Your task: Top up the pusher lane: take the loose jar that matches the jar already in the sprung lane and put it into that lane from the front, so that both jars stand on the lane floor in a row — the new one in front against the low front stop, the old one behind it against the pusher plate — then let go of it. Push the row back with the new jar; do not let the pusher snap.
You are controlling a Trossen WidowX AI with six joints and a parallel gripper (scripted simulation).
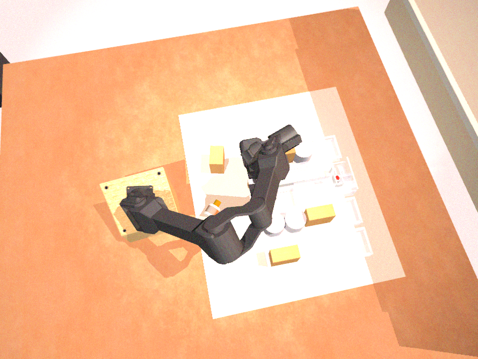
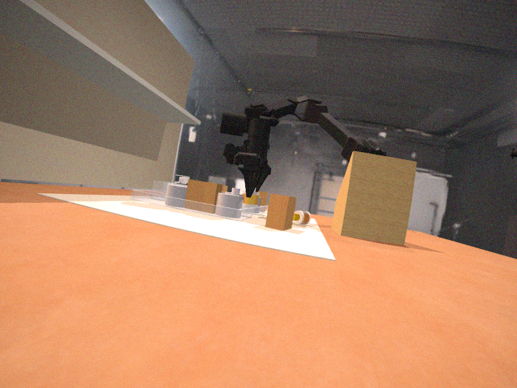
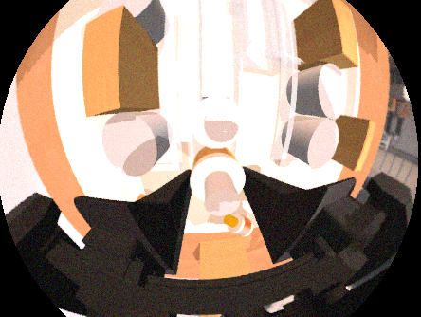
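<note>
Right now my gripper tip is 100 mm past the orange-brown block, 90 mm to the right of it and 20 mm above it. From my gripper tip the other things lie so: red dot 230 mm ahead, 20 mm to the right, 20 mm above; clear sprung lane 170 mm ahead, 30 mm below, 10 mm to the right.
</note>
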